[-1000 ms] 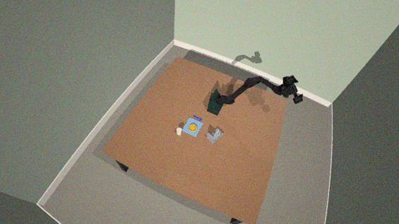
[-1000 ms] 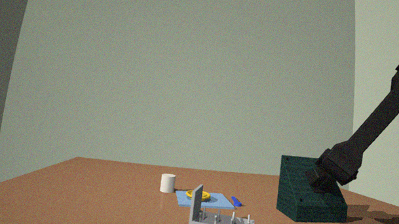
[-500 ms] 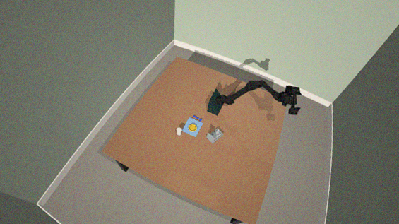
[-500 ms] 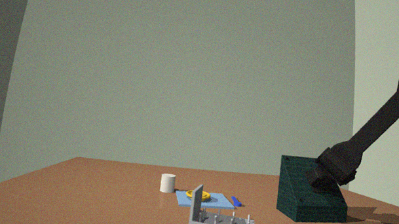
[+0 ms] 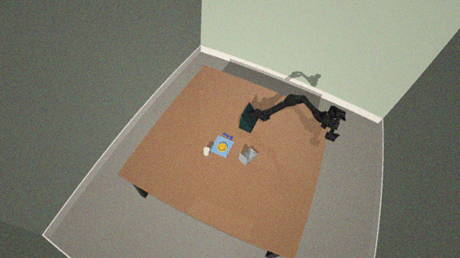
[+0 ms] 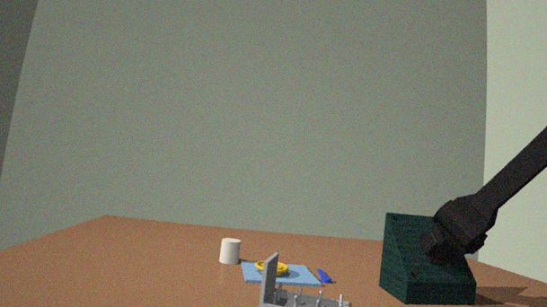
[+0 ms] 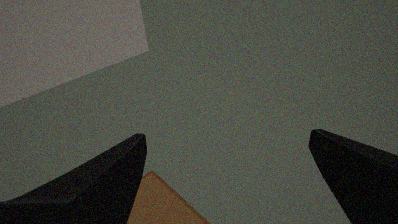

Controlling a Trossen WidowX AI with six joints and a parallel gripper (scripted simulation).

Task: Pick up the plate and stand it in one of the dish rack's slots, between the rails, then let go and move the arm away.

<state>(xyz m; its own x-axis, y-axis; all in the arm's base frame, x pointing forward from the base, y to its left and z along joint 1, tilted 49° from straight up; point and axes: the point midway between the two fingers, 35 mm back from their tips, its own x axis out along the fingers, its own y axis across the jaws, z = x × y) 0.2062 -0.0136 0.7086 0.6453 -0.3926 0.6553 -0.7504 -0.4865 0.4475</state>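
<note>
My gripper tip is 50 mm short of the yellow plate, 630 mm to the left of it and 570 mm above it. From my gripper tip the other things lie so: blue spoon: 70 mm behind, 630 mm to the right, 580 mm below; then light-blue pad: 30 mm ahead, 640 mm to the right, 580 mm below; then grey dish rack: 40 mm ahead, 440 mm to the right, 560 mm below.
</note>
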